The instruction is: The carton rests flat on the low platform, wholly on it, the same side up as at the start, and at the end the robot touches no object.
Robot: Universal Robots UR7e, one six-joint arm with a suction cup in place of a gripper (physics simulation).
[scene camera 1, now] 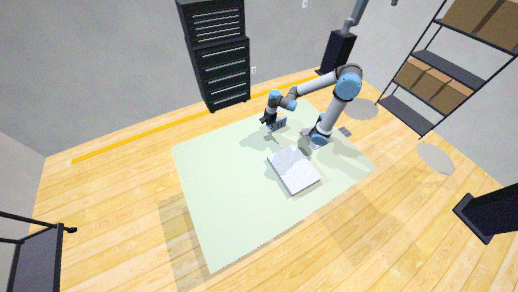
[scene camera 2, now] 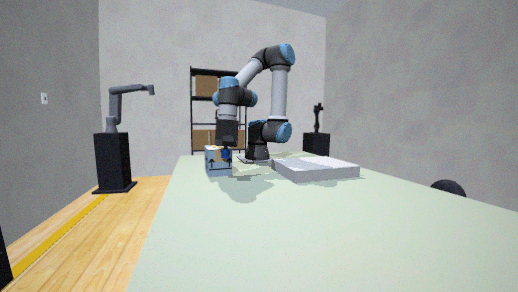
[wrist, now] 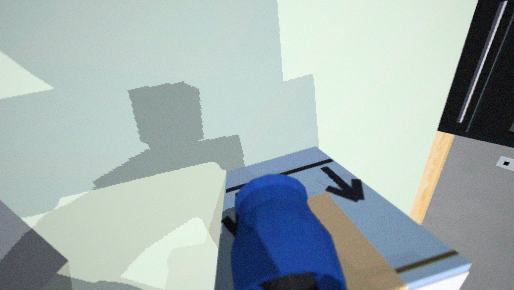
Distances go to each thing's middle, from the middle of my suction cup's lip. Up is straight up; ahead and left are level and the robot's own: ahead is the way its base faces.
My suction cup is 90 mm past the light blue carton (scene camera 2: 215, 166), 40 mm above it and 20 mm to the left of it. From my suction cup the other things lie so: low platform (scene camera 2: 304, 169) (400 mm to the left, 70 mm below, 10 mm ahead).
